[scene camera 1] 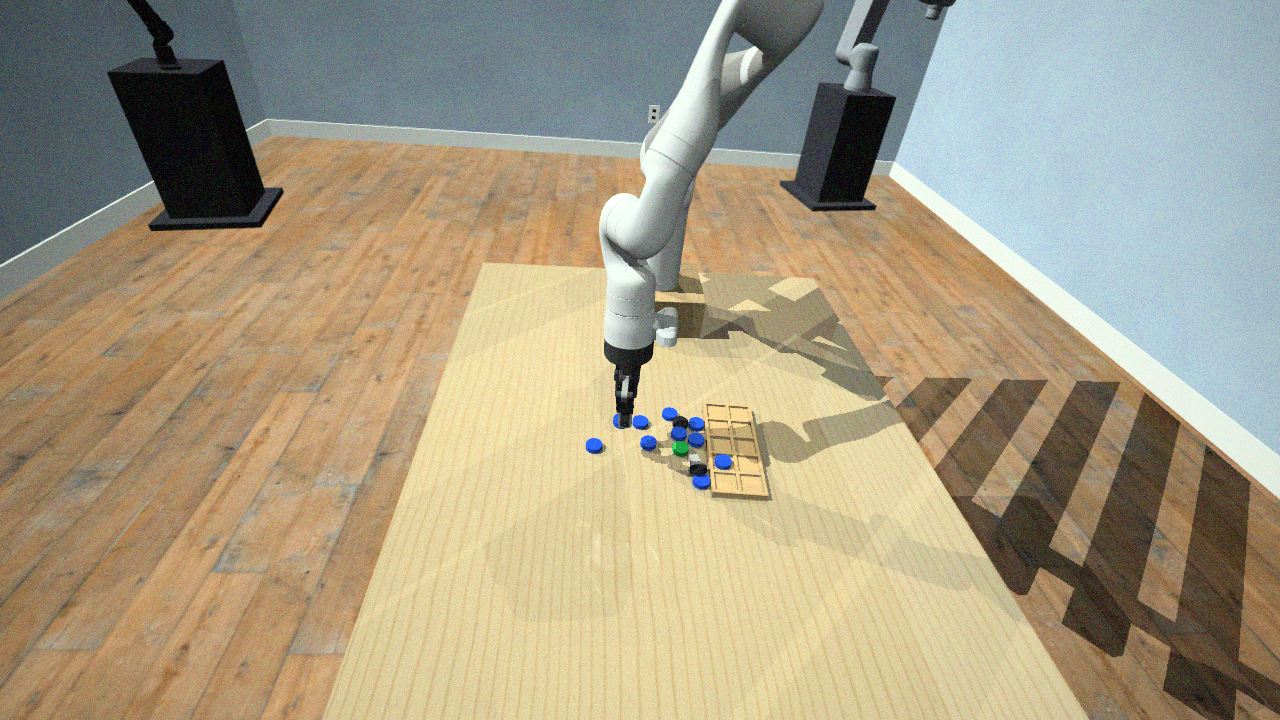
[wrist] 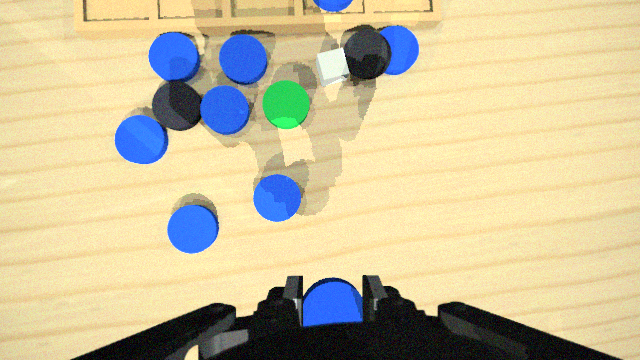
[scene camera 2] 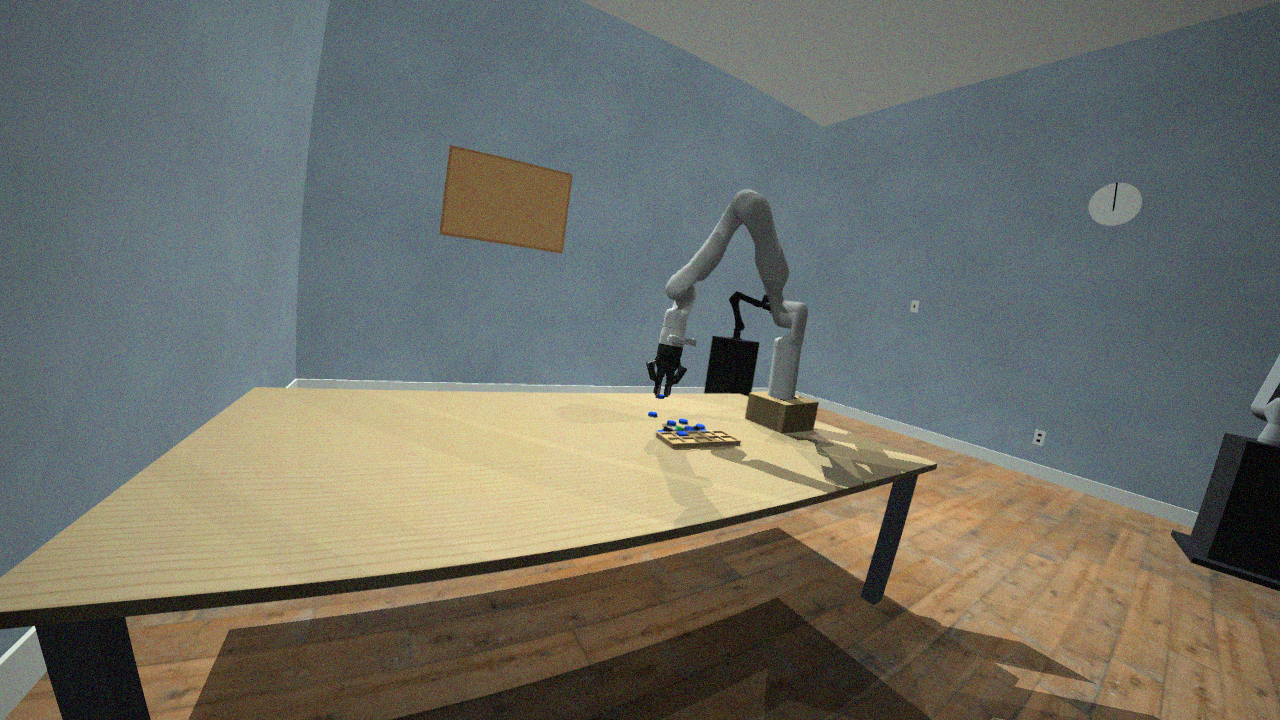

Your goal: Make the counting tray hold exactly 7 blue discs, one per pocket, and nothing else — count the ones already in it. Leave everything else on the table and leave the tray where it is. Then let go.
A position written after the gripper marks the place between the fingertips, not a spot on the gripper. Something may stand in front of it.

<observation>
The gripper [scene camera 1: 625,420] carries a blue disc [wrist: 332,299], which touches nothing else. The table carries a green disc [wrist: 285,103], a blue disc [wrist: 191,229] and a blue disc [wrist: 139,139]. Also in view: a wooden counting tray [scene camera 1: 729,429] and a small white cube [wrist: 332,67].
The wooden counting tray also shows in the wrist view [wrist: 91,27] and in scene camera 2 [scene camera 2: 695,439]. The gripper also shows in the wrist view [wrist: 332,297] and in scene camera 2 [scene camera 2: 661,396].
</observation>
